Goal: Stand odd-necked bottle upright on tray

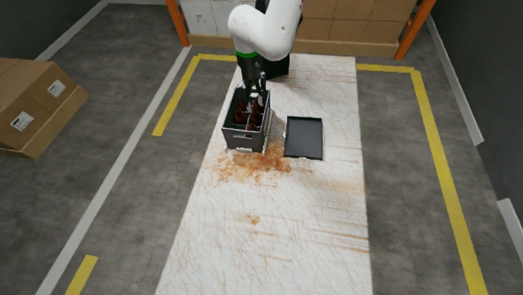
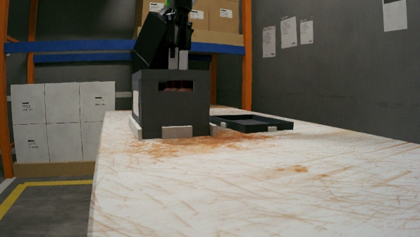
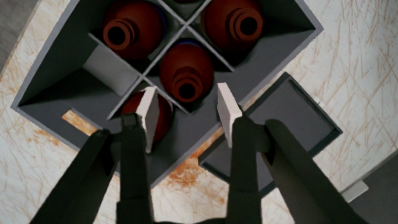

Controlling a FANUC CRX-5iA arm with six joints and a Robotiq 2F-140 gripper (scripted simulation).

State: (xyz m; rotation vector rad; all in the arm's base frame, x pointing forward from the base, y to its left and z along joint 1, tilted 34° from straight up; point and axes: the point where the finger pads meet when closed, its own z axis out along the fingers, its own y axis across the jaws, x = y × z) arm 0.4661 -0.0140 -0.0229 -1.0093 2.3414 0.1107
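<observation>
Now: the grey crate 130 mm below my hand and 40 mm to the right of it. From my hand the other things lie so: dark tray: 250 mm to the left, 200 mm below, 10 mm behind.
</observation>
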